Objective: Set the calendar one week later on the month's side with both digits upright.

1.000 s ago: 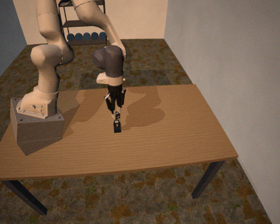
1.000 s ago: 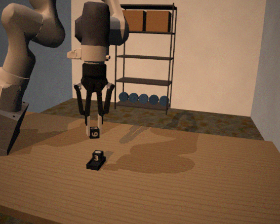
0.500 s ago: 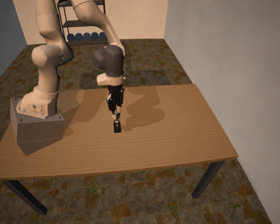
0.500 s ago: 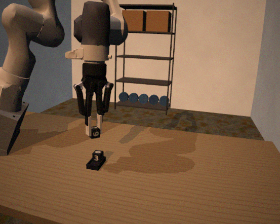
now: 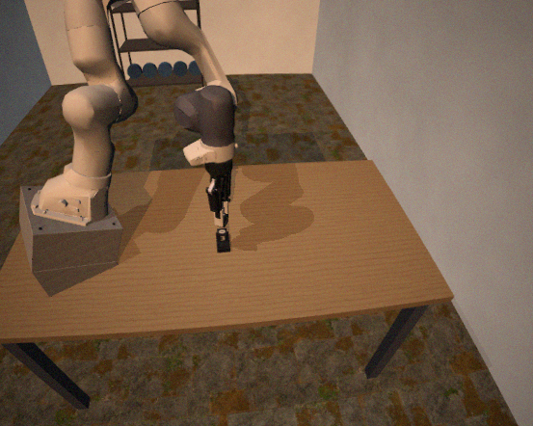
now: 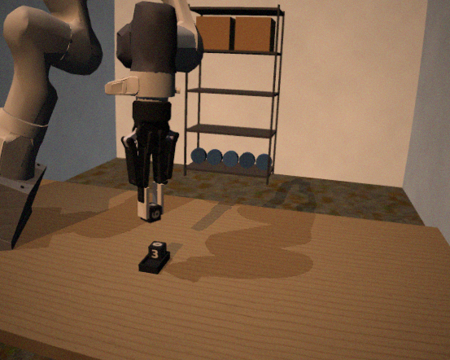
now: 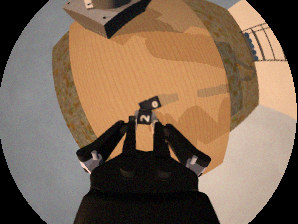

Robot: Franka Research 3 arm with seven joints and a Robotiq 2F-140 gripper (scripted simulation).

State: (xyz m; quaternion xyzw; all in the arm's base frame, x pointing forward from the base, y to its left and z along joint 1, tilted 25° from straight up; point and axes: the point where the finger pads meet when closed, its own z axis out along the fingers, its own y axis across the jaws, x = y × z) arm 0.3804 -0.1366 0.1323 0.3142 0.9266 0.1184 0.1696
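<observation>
Now: hand 30 mm above the cube. Also, from my hand: black calendar tray: 20 mm to the left, 150 mm below.
</observation>
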